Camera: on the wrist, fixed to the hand. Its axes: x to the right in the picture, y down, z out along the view.
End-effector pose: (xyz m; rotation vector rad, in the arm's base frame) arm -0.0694 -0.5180 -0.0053 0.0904 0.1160 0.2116
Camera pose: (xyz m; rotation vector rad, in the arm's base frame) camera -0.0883 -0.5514 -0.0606 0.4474 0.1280 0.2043
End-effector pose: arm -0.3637 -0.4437 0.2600 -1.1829 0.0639 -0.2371
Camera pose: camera -0.3975 -0.5012 0.2695 -0.8313 0.0093 -0.2098
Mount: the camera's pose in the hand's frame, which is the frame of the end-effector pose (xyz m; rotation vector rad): -0.0197 -0.0343 -0.0545 0.3552 -0.0241 0.0162
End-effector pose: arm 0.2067 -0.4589 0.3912 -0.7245 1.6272 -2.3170
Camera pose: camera 0.1992 -0.3931 0.4032 -0.6505 1.1577 -2.4786
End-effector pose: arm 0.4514 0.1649 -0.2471 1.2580 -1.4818 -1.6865
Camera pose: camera 0.5141 0.1665 -0.2716 1.4023 -1.8598 -1.4740
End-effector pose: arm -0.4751 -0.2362 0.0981 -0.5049 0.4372 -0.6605
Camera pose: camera -0.5339 -0.2626 0.0787 -0.1723 0.2920 -0.6980
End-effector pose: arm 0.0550 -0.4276 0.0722 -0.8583 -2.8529 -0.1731
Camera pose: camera 0.0585 -0.4751 0.1198 -0.8098 -2.7713 0.3381
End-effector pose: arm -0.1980 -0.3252 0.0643 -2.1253 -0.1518 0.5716
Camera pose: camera -0.1872 -0.3520 0.1251 -1.7770 -0.0420 0.5868
